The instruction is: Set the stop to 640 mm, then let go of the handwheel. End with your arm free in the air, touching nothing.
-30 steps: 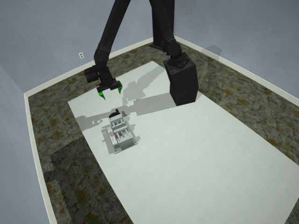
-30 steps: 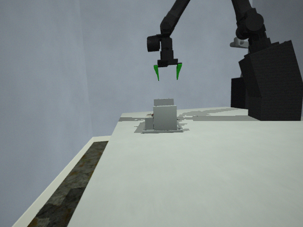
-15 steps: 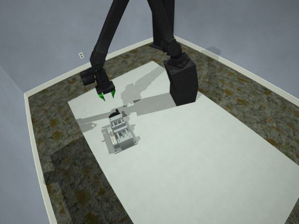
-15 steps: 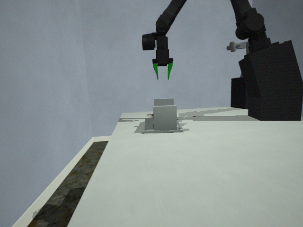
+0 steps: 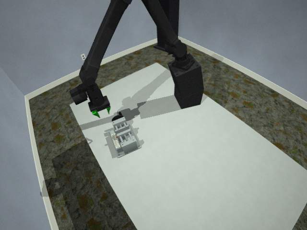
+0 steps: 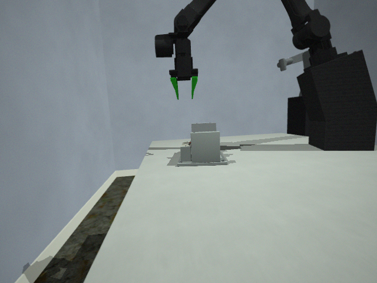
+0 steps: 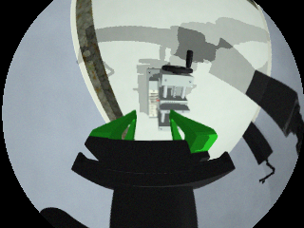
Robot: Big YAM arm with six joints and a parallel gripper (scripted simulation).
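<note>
Right now the handwheel is 140 mm below my hand, 100 mm behind it and 30 mm to the right of it.
</note>
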